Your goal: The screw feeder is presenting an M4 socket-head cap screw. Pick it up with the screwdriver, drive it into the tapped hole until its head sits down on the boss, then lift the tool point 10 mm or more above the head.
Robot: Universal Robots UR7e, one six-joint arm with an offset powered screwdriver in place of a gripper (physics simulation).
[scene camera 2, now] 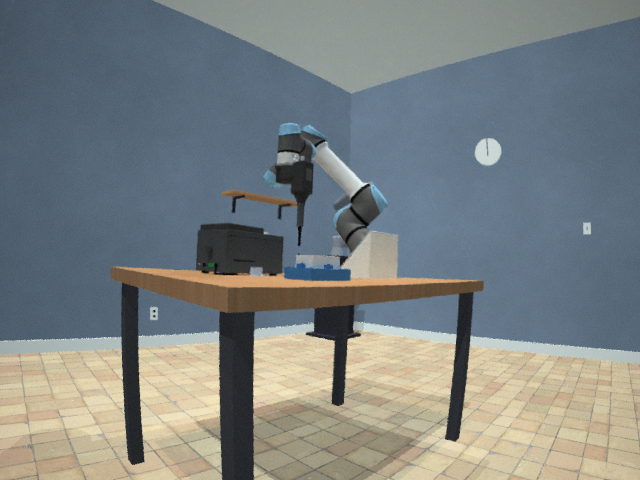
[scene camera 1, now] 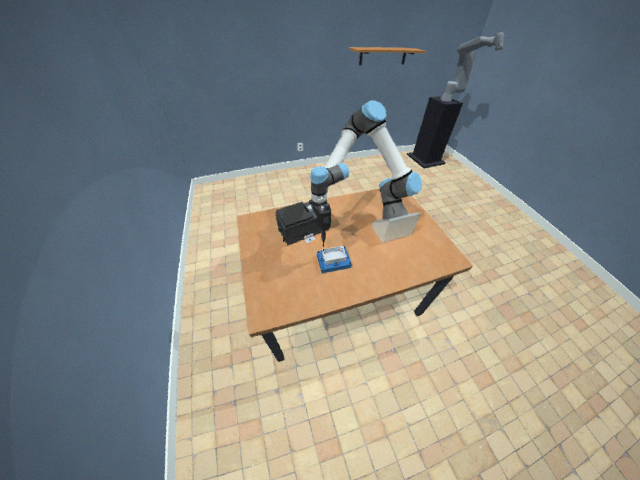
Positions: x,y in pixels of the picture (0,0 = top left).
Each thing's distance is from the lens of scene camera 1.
black screw feeder (scene camera 1: 296,230): 131 cm
